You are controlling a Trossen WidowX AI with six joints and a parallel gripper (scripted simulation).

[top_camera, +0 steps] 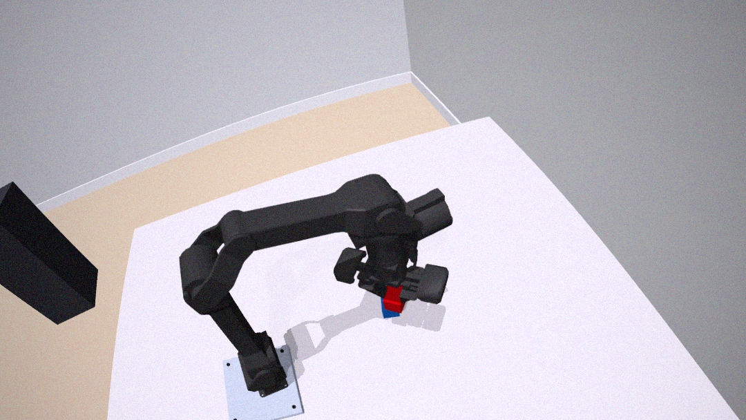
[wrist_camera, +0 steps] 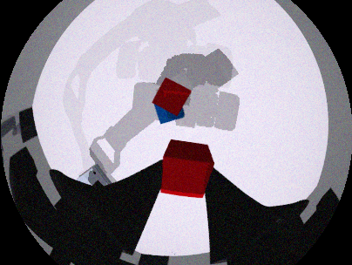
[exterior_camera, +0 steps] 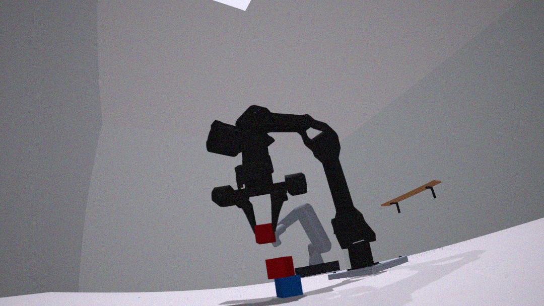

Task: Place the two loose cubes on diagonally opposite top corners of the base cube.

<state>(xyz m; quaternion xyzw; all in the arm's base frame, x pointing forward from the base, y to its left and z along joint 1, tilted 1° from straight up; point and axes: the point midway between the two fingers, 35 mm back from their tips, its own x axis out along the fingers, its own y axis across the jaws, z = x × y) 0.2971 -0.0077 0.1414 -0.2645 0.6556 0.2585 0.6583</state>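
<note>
The red cube is 20 mm ahead of my gripper tip, 50 mm to the left of it and 70 mm below it. From my gripper tip the other things lie so: blue base cube (50 mm to the left, 100 mm below).
</note>
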